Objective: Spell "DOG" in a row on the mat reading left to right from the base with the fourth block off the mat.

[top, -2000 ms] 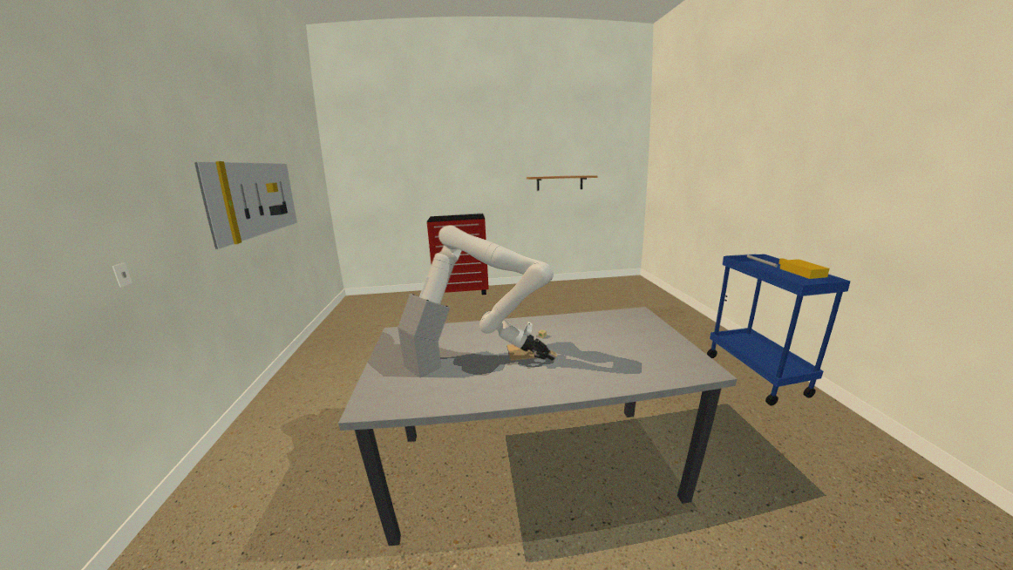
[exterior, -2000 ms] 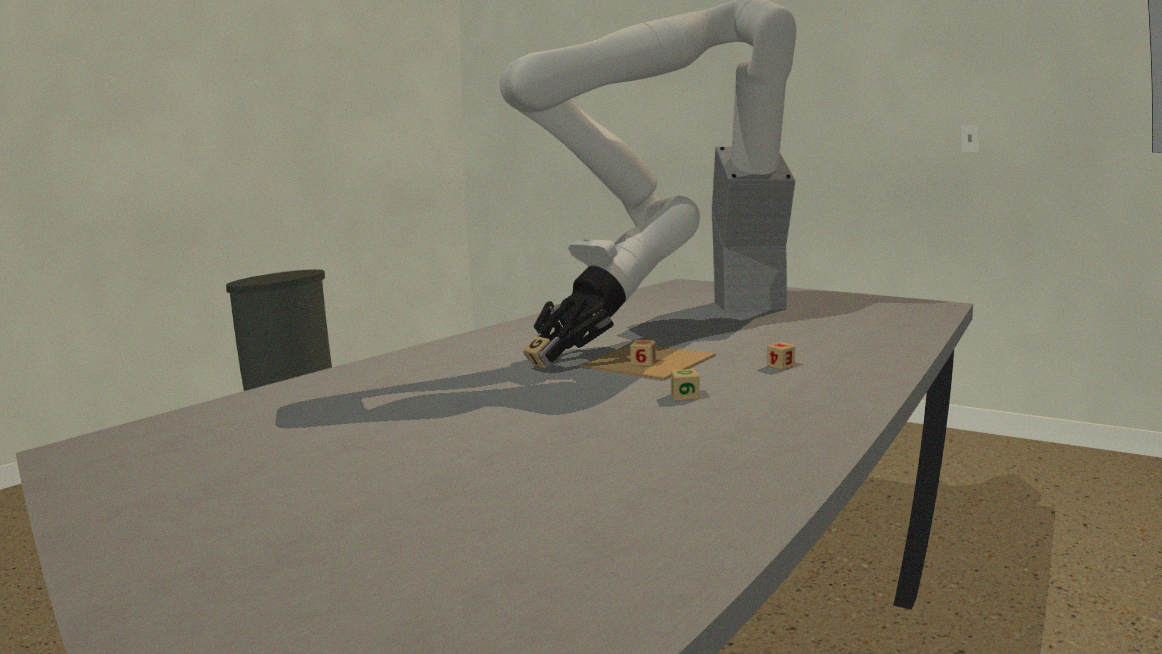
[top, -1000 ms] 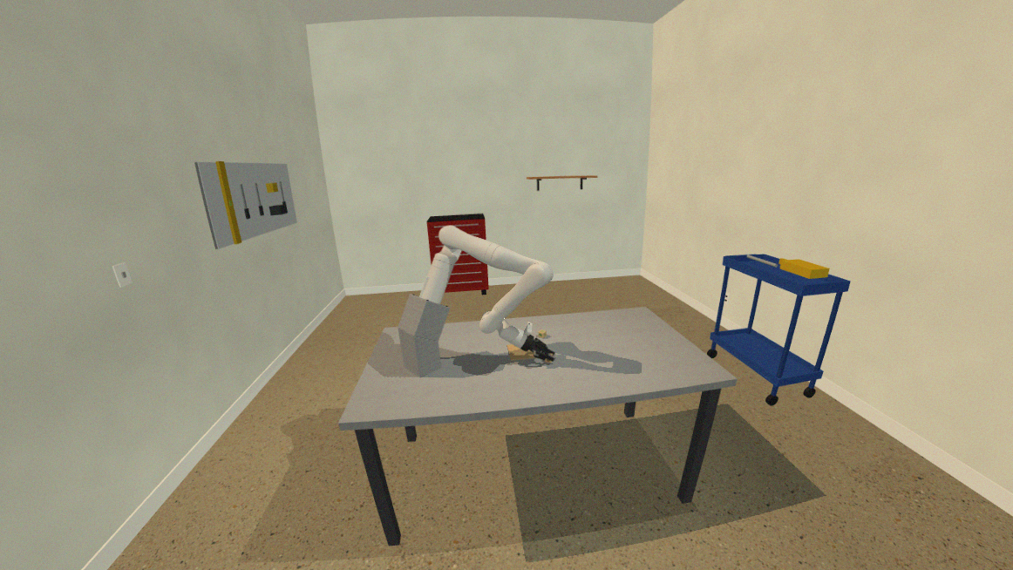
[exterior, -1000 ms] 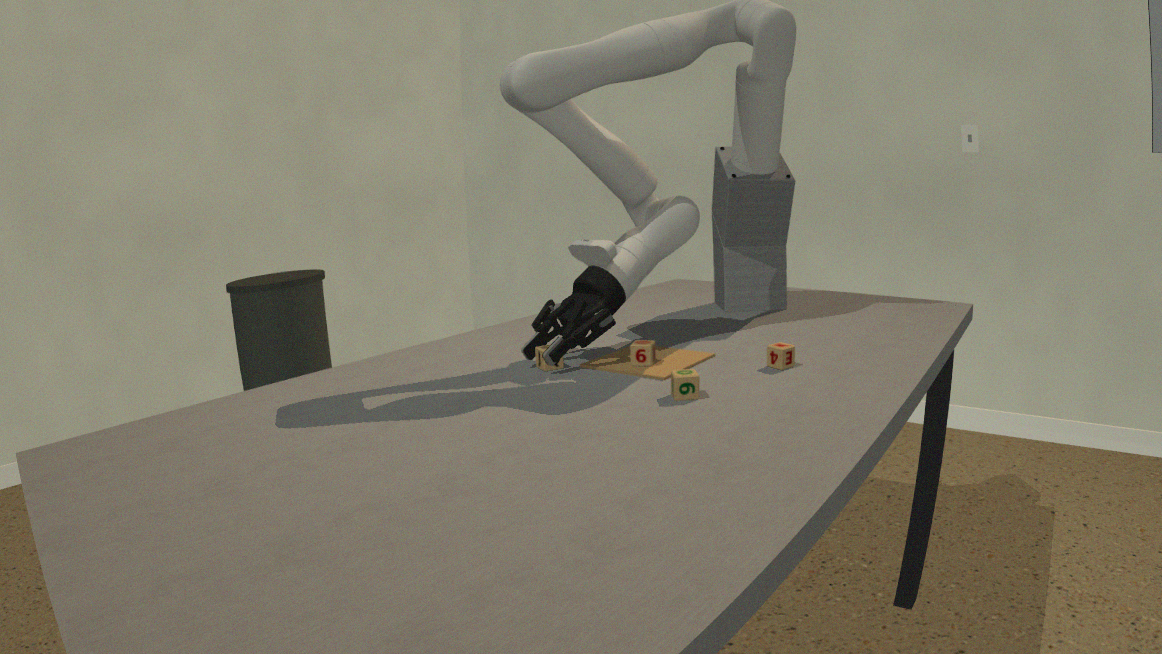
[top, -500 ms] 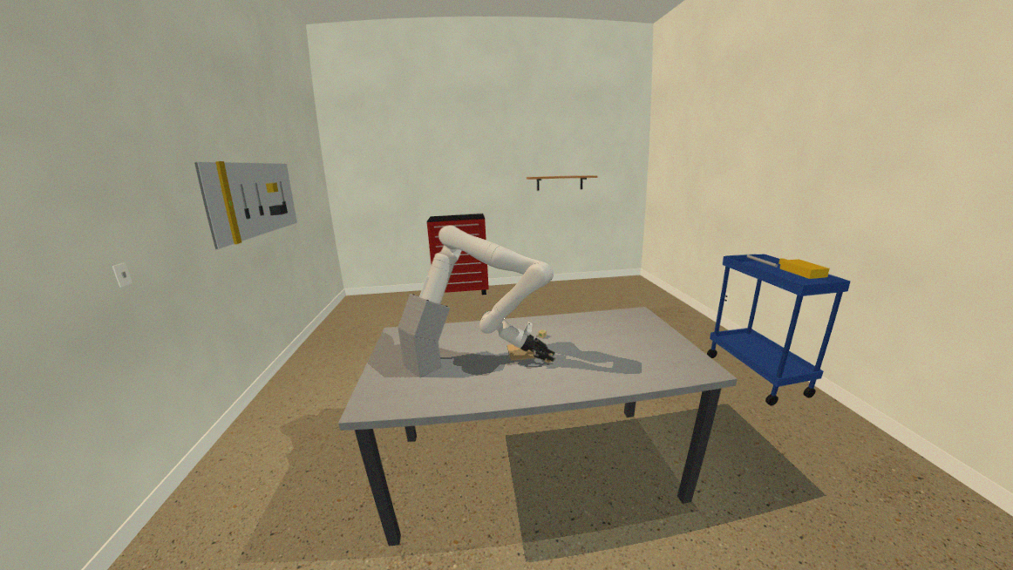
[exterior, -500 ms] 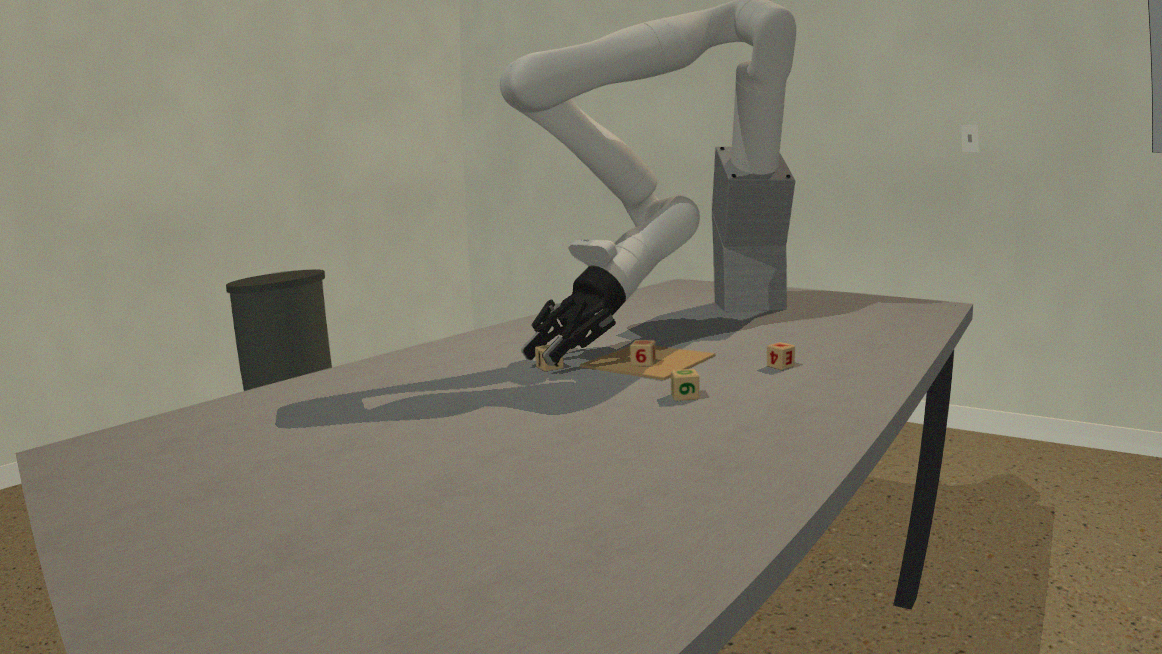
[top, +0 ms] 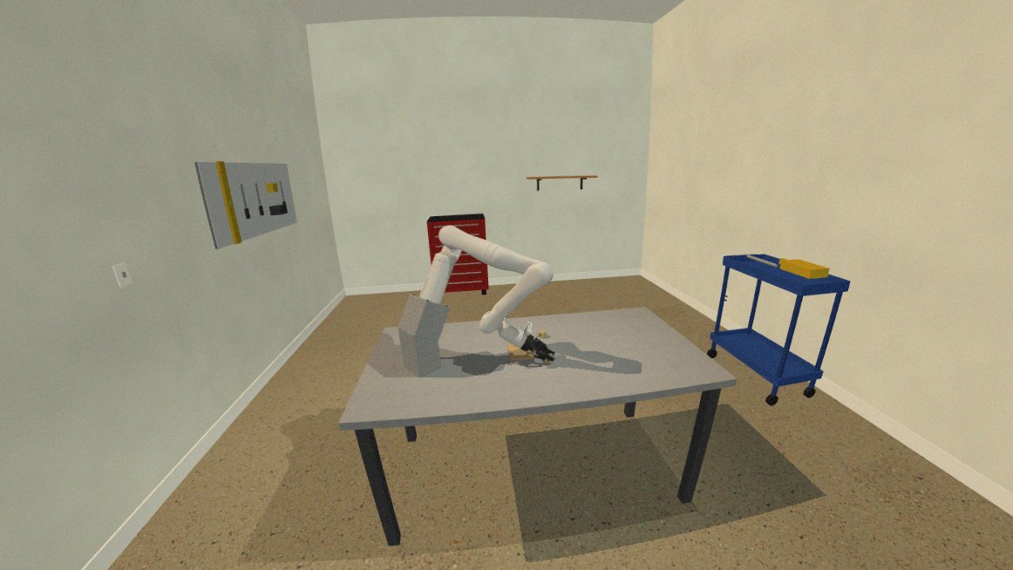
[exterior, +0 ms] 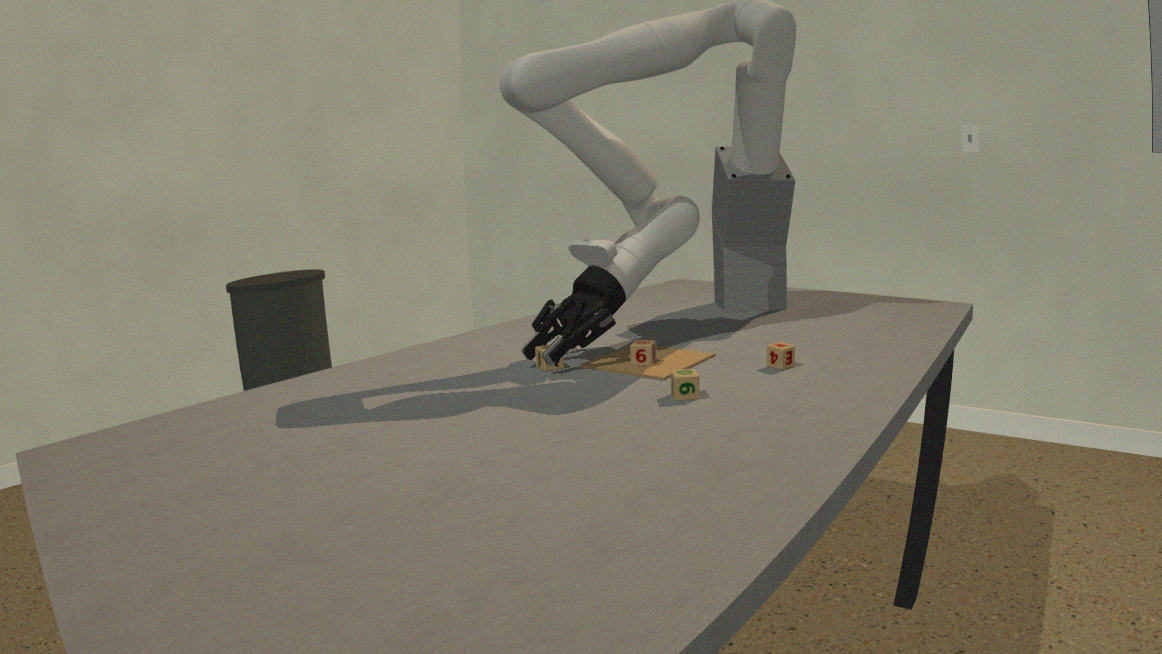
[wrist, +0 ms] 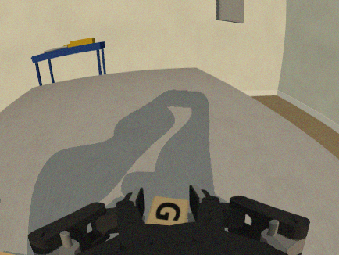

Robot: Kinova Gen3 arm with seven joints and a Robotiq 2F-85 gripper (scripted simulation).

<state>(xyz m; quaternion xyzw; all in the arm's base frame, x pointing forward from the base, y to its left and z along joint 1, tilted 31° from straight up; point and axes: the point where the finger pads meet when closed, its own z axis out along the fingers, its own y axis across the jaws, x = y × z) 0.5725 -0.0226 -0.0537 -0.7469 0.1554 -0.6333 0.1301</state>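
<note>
Right now my hand is 10 mm past the G block and 10 mm above it. Also, from my hand: O block 100 mm to the left, 90 mm behind, 10 mm below; then tan mat 110 mm behind, 90 mm to the left, 30 mm below; then D block 240 mm to the left, 10 mm below, 10 mm behind.
</note>
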